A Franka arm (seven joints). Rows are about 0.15 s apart.
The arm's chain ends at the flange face. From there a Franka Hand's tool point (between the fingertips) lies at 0.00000 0.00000 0.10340 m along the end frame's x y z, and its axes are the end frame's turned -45 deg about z.
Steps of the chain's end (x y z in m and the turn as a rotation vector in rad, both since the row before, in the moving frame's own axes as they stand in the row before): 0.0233 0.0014 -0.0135 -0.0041 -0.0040 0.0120; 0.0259 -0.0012 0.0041 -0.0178 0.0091 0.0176; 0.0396 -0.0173 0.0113 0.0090 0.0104 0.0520; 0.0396 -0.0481 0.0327 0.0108 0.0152 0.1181; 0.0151 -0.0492 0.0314 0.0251 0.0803 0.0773
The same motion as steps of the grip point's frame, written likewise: 0.0149 0.0175 -0.0135 -0.0001 -0.0057 0.0120; 0.0185 0.0194 0.0041 -0.0190 -0.0062 0.0176; 0.0416 0.0159 0.0113 -0.0010 0.0137 0.0520; 0.0639 -0.0056 0.0327 -0.0031 0.0184 0.1181; 0.0530 -0.0198 0.0310 -0.0390 0.0745 0.0773
